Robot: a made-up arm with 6 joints.
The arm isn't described. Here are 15 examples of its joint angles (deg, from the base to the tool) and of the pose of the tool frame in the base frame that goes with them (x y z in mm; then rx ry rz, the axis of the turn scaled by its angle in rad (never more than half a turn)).
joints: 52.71 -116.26 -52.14 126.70 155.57 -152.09
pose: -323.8 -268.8 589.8 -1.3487 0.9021 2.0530
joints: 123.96 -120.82 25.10 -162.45 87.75 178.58
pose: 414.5 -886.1 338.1 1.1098 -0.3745 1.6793
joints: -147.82 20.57 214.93 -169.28 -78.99 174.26
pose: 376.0 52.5 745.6 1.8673 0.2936 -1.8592
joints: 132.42 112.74 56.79 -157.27 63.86 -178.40
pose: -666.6 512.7 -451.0 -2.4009 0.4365 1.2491
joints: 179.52 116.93 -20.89 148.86 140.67 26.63
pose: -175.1 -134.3 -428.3 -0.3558 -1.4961 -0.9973
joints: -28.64 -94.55 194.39 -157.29 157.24 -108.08
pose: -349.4 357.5 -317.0 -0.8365 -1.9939 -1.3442
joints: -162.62 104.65 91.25 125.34 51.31 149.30
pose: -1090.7 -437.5 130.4 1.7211 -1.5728 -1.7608
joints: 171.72 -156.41 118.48 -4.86 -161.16 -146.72
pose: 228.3 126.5 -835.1 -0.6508 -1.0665 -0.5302
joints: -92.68 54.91 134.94 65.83 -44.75 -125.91
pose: -86.0 -449.3 1225.4 0.0476 -2.0346 -1.0572
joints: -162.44 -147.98 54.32 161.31 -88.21 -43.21
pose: 836.5 107.1 -487.8 0.5073 2.0025 -0.3427
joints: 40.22 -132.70 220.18 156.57 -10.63 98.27
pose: 3.2 193.3 -129.6 1.7783 0.5433 0.4818
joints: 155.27 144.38 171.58 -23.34 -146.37 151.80
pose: -746.7 504.2 1.3 0.2385 0.9899 -0.6701
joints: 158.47 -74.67 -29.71 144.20 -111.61 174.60
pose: 183.2 -210.6 918.9 2.7820 0.2451 0.4421
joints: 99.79 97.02 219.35 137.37 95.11 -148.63
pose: -150.2 184.1 640.0 0.0067 -1.2250 2.1362
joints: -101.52 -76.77 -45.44 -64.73 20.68 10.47
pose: -60.4 42.4 602.8 0.0067 -1.4225 -1.4696
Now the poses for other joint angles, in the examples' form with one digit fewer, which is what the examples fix.
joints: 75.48 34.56 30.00 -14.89 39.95 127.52
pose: 376 842 704 -1.333 -1.294 0.210
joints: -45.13 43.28 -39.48 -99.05 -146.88 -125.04
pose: 252 -218 147 -0.635 -1.214 0.093
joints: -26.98 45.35 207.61 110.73 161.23 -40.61
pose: -114 121 749 2.715 -0.164 -0.293
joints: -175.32 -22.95 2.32 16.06 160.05 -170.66
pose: -272 131 1132 0.092 0.104 -0.018
